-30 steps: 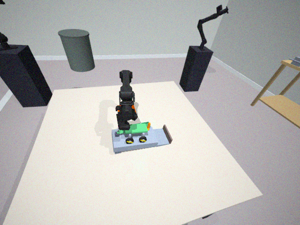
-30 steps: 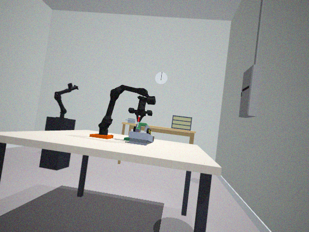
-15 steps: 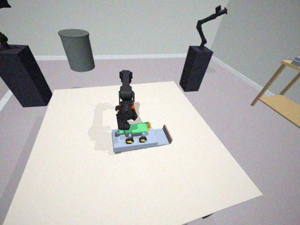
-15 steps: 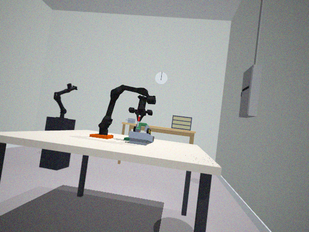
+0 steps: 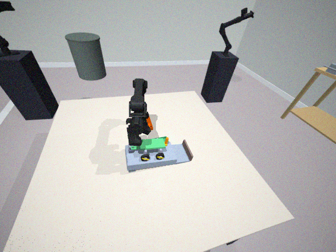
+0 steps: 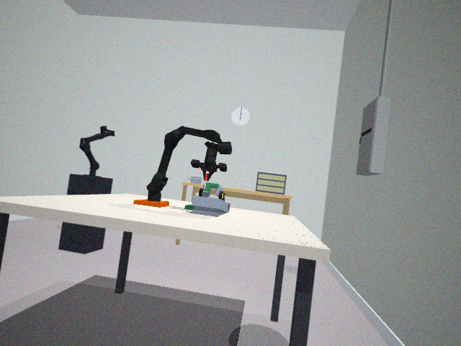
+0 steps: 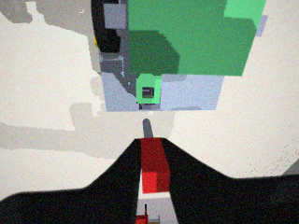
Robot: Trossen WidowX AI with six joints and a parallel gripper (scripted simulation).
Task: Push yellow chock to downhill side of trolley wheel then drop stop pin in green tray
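Now: the yellow chock 200 mm to the left of my gripper tip, 90 mm below it and 40 mm behind it. Also, from my gripper tip: green-bodied trolley: 120 mm to the left, 60 mm below, 10 mm ahead; grey ramp: 130 mm below, 120 mm to the left, 20 mm ahead; stop pin: right at my gripper tip.
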